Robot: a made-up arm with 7 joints.
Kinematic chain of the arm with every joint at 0, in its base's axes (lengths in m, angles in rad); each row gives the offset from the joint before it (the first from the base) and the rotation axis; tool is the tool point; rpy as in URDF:
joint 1: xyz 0 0 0 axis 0.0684 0.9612 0.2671
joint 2: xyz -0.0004 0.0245 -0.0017 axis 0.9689 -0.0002 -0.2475
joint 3: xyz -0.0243 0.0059 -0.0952 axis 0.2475 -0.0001 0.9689
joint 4: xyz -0.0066 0 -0.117 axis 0.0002 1 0
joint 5: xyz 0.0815 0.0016 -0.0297 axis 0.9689 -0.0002 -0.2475
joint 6: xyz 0.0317 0 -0.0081 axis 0.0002 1 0
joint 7: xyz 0.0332 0 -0.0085 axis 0.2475 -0.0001 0.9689
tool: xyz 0 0 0 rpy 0 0.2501 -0.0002
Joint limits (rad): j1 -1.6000..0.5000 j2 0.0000..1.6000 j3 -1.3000..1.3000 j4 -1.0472..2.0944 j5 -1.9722..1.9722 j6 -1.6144..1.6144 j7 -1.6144..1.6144
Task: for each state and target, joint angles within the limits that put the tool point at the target. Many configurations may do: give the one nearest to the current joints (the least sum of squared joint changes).
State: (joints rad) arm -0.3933 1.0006 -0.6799 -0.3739 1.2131 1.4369 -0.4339
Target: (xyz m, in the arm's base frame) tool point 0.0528 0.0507 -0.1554
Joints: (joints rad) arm -0.0227 0.7274 -1.0289 -0.9423 1.3180 1.3408 -0.4339
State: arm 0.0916 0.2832 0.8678 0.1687 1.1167 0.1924 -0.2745
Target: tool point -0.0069 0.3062 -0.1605
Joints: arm 0.1827 0.5961 1.0340 0.3543 1.1107 0.2266 -0.2745
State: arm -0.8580 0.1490 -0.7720 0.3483 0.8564 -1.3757 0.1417
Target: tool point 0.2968 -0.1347 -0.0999
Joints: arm -1.3835 0.0082 -0.6534 0.9873 0.9347 -0.8621 0.1417
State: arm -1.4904 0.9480 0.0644 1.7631 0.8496 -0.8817 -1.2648
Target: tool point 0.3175 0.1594 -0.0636
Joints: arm -1.5472 0.7339 0.0825 1.9729 0.9012 -1.0367 -1.2648
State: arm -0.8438 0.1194 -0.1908 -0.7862 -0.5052 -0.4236 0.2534
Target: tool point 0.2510 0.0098 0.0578
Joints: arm -1.2851 0.3167 -0.0025 -0.2171 -0.5356 -0.2984 0.2534
